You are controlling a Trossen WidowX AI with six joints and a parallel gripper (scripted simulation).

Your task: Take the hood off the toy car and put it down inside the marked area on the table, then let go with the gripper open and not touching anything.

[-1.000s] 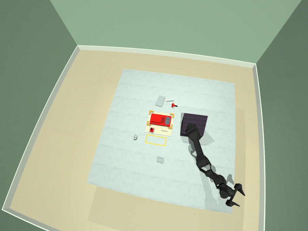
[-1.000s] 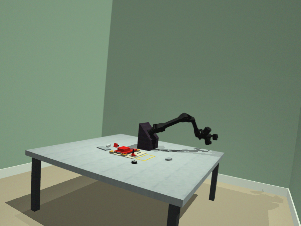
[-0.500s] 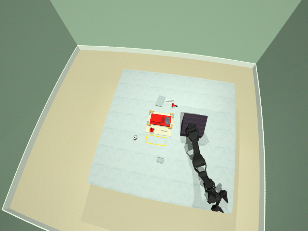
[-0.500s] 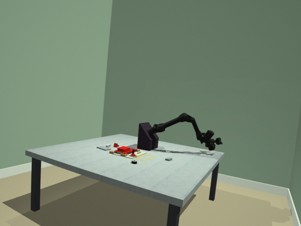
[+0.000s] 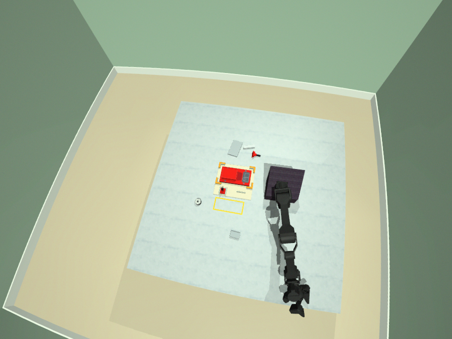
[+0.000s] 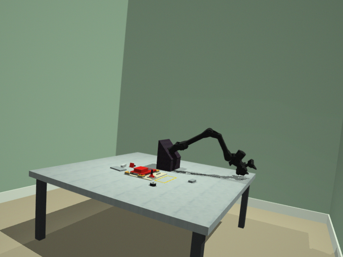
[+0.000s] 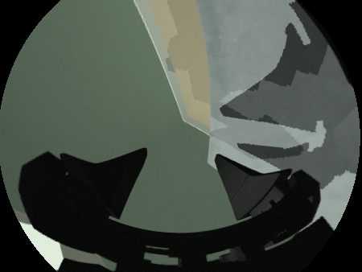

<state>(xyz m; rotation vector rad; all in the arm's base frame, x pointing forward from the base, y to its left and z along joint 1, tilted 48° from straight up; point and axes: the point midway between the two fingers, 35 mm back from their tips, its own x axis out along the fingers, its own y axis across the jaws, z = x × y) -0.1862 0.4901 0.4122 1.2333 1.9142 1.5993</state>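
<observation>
My gripper tip is 740 mm to the left of the hood, 530 mm short of it and 20 mm above it.
</observation>
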